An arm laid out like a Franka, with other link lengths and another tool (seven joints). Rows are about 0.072 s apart.
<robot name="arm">
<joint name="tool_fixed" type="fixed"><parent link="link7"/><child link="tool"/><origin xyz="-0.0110 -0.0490 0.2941" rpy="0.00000 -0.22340 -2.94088"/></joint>
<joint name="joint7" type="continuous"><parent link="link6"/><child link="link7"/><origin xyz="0.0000 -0.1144 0.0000" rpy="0.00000 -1.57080 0.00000"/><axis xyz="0 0 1"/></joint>
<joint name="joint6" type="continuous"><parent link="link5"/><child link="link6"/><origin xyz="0.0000 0.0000 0.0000" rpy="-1.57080 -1.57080 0.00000"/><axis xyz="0 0 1"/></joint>
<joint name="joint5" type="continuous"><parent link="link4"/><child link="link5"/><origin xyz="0.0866 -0.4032 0.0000" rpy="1.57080 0.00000 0.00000"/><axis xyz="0 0 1"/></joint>
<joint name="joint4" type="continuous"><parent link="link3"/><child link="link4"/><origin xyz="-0.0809 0.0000 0.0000" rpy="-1.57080 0.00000 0.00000"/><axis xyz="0 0 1"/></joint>
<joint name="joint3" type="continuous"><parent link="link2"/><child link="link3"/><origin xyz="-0.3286 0.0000 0.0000" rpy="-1.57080 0.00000 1.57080"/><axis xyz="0 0 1"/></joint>
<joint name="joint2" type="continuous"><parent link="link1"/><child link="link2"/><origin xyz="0.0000 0.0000 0.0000" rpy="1.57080 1.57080 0.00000"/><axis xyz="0 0 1"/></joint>
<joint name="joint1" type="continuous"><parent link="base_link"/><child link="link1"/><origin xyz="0.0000 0.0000 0.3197" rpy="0.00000 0.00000 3.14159"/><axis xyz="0 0 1"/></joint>
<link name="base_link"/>
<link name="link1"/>
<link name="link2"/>
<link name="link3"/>
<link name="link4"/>
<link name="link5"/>
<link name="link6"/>
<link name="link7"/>
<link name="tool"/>
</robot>
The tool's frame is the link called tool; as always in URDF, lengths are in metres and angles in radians. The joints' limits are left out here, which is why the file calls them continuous.
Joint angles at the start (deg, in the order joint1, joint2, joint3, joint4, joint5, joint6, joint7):
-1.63 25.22 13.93 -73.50 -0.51 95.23 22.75
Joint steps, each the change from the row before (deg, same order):
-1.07 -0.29 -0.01 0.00 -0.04 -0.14 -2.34
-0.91 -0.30 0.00 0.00 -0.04 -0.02 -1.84
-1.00 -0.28 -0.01 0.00 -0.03 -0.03 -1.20
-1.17 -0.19 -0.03 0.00 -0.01 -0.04 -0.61
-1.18 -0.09 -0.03 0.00 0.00 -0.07 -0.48
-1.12 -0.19 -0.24 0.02 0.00 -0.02 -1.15
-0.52 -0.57 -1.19 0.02 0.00 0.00 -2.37
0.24 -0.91 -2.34 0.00 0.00 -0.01 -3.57
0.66 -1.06 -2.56 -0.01 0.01 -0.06 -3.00
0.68 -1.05 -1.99 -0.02 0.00 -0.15 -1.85
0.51 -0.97 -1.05 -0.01 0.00 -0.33 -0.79
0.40 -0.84 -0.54 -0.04 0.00 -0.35 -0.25
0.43 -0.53 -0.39 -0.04 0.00 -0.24 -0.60
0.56 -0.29 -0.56 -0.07 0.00 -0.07 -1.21
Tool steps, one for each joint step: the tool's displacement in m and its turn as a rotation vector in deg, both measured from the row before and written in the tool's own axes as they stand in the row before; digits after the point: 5 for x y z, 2 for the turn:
-0.01144 0.00612 -0.00225 -0.51 0.08 -1.21
-0.00991 0.00519 -0.00286 -0.54 0.13 -0.86
-0.01168 0.00569 -0.00224 -0.36 0.11 -0.14
-0.01422 0.00682 -0.00061 -0.10 0.10 0.60
-0.01430 0.00673 0.00084 0.06 0.07 0.72
-0.01550 0.00735 -0.00048 -0.24 0.04 0.23
-0.01852 0.00785 -0.00418 -0.93 -0.23 -0.59
-0.02210 0.00773 -0.00693 -1.52 -0.63 -1.39
-0.02081 0.00527 -0.00879 -1.49 -0.72 -1.02
-0.01555 0.00220 -0.00965 -1.17 -0.55 -0.46
-0.00791 -0.00107 -0.01008 -0.76 -0.27 -0.18
-0.00357 -0.00233 -0.00904 -0.51 -0.12 -0.05
-0.00027 -0.00225 -0.00591 -0.41 -0.09 -0.59
0.00072 -0.00146 -0.00303 -0.45 -0.15 -1.18

